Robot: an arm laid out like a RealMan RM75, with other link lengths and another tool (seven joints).
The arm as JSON. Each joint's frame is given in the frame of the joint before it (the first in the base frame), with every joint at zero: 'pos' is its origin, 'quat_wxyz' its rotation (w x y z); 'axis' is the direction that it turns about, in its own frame. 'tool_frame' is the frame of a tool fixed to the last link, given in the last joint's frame.
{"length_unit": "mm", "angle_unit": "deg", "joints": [
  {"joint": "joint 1", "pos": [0.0, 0.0, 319.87], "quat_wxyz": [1.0, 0.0, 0.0, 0.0], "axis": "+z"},
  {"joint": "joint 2", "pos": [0.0, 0.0, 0.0], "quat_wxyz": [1.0, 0.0, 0.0, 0.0], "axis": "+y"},
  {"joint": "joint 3", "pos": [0.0, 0.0, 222.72], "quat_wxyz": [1.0, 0.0, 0.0, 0.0], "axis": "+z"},
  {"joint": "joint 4", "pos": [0.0, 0.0, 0.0], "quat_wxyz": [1.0, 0.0, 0.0, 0.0], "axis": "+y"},
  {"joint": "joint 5", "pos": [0.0, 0.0, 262.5], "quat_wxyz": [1.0, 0.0, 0.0, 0.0], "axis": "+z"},
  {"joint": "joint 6", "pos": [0.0, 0.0, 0.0], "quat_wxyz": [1.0, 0.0, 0.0, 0.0], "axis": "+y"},
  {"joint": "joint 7", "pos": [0.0, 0.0, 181.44], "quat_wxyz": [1.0, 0.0, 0.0, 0.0], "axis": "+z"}
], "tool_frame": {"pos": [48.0, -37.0, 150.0], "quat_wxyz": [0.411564, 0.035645, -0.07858, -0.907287]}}
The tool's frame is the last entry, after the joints.
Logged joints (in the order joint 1, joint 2, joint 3, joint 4, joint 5, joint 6, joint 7), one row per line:
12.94, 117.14, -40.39, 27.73, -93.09, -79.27, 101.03
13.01, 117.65, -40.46, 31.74, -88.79, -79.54, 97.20
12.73, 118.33, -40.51, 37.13, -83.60, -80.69, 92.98
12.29, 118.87, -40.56, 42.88, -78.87, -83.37, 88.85
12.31, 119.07, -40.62, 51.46, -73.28, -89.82, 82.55
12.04, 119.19, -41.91, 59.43, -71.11, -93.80, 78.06
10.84, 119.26, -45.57, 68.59, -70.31, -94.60, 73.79
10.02, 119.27, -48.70, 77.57, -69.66, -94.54, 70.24
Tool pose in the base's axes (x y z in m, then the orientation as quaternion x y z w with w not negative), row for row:
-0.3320, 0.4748, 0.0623, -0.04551, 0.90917, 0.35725, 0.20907
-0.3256, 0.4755, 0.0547, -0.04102, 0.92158, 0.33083, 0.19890
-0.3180, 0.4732, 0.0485, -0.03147, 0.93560, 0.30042, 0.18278
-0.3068, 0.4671, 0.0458, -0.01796, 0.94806, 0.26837, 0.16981
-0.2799, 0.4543, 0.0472, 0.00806, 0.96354, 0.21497, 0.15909
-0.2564, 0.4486, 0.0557, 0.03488, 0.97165, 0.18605, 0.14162
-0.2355, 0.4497, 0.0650, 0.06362, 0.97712, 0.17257, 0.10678
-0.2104, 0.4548, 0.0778, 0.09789, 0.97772, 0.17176, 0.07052
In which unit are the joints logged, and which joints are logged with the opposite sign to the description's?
The joints are logged in degrees. Opposite sign: joint 1, joint 2, joint 3.
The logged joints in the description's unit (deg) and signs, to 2 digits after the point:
-12.94, -117.14, 40.39, 27.73, -93.09, -79.27, 101.03
-13.01, -117.65, 40.46, 31.74, -88.79, -79.54, 97.20
-12.73, -118.33, 40.51, 37.13, -83.60, -80.69, 92.98
-12.29, -118.87, 40.56, 42.88, -78.87, -83.37, 88.85
-12.31, -119.07, 40.62, 51.46, -73.28, -89.82, 82.55
-12.04, -119.19, 41.91, 59.43, -71.11, -93.80, 78.06
-10.84, -119.26, 45.57, 68.59, -70.31, -94.60, 73.79
-10.02, -119.27, 48.70, 77.57, -69.66, -94.54, 70.24

